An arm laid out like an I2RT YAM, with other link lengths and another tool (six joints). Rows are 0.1 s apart.
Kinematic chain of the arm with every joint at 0, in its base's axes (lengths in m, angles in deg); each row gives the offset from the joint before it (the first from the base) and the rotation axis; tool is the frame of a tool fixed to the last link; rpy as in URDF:
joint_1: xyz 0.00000 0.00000 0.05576 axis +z
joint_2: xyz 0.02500 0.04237 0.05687 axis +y
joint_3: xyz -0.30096 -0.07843 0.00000 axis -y
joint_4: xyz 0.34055 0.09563 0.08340 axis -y
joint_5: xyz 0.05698 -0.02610 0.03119 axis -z
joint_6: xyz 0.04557 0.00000 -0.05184 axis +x
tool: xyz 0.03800 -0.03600 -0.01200 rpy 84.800 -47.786 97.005
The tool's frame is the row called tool.
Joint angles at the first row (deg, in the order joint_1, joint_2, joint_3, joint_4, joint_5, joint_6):
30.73 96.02 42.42 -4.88 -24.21 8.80
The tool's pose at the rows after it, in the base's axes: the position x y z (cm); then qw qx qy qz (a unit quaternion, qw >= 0):
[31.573 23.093 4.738 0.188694 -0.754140 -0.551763 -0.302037]
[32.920 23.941 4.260 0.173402 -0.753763 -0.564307 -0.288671]
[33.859 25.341 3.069 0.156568 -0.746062 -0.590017 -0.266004]
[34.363 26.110 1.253 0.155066 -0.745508 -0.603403 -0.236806]
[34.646 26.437 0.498 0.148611 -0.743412 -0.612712 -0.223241]
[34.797 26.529 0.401 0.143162 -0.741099 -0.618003 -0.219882]
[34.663 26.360 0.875 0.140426 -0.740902 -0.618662 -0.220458]
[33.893 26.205 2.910 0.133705 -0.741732 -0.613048 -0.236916]
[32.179 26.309 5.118 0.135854 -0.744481 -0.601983 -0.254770]
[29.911 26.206 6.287 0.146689 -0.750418 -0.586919 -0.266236]
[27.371 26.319 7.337 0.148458 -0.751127 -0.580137 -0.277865]
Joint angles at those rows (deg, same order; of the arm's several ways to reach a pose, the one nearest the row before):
31.63 98.62 46.46 -6.43 -20.73 7.26
32.09 102.51 50.31 -8.23 -18.99 5.68
33.56 107.49 54.46 -10.21 -16.90 3.13
34.16 112.32 57.59 -12.09 -16.55 1.74
34.50 114.47 59.16 -13.18 -15.75 0.65
34.63 114.99 59.70 -13.63 -15.16 -0.04
34.61 114.04 59.31 -14.13 -14.87 -0.16
35.19 109.74 57.35 -14.28 -13.90 1.16
36.69 104.28 54.52 -14.31 -13.36 4.13
38.36 99.35 50.80 -13.53 -13.45 7.90
41.04 94.44 47.19 -12.80 -12.13 11.19

